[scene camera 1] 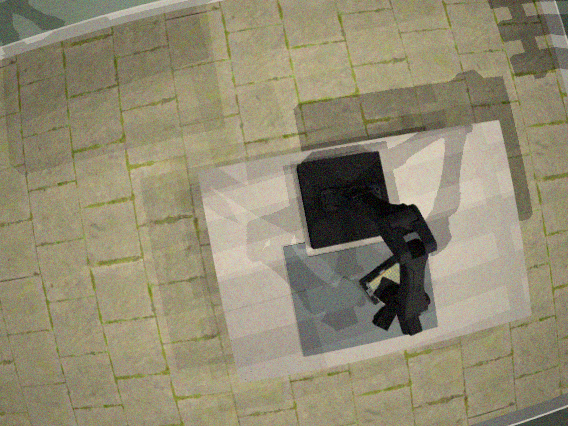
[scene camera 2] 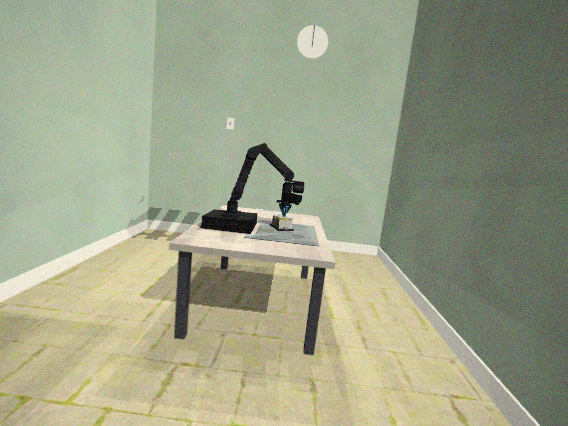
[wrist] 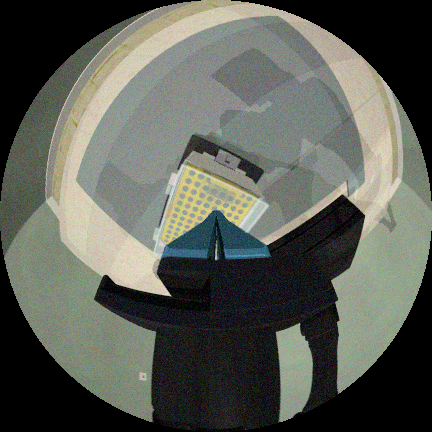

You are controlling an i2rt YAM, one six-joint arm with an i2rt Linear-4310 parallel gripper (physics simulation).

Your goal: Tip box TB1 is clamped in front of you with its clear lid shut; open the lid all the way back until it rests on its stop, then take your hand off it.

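Where they show: gripper, between the fingertips: (scene camera 1: 383, 287) (scene camera 2: 283, 216) (wrist: 215, 215); arm's base, origin of its link: (scene camera 1: 351, 198) (scene camera 2: 231, 213).
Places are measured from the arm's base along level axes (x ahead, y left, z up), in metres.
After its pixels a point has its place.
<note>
Tip box TB1 (scene camera 1: 392, 273) {x 0.265, y 0.105, z 0.010 m} (scene camera 2: 282, 223) {x 0.307, y 0.033, z -0.026 m} (wrist: 200, 192) {x 0.335, y 0.066, z 0.010 m} stands on a dark base plate (wrist: 254, 171) {x 0.295, y 0.015, z -0.059 m}. Its yellow tip rack with round holes shows from above, with a grey front wall and a small latch (wrist: 227, 159) {x 0.331, y 0.035, z -0.048 m}. The clear lid (wrist: 258, 215) {x 0.284, y 0.037, z 0.010 m} seems to lie flat over the rack; its pale rim shows along the right side in the wrist view, but a small tilt cannot be ruled out. My gripper (scene camera 2: 284, 214) {x 0.308, y 0.070, z 0.009 m} (wrist: 215, 215) {x 0.308, y 0.070, z 0.009 m} is shut and empty, with blue fingertips pointing down over the box. Whether the tips touch the lid is unclear. The fingers hide the near part of the box.
A blue-grey mat (scene camera 1: 312, 300) {x 0.333, y -0.165, z -0.067 m} (scene camera 2: 305, 237) {x 0.456, y -0.076, z -0.067 m} (wrist: 165, 115) {x 0.425, y 0.062, z -0.067 m} lies under the box on the pale table (scene camera 1: 475, 250) {x 0.247, y 0.459, z -0.069 m} (scene camera 2: 250, 253) {x 0.216, y -0.483, z -0.074 m}. The arm's black base block (scene camera 1: 337, 215) {x 0.051, y -0.053, z 0.003 m} (scene camera 2: 229, 221) {x 0.026, y -0.153, z -0.013 m} stands beside the mat.
</note>
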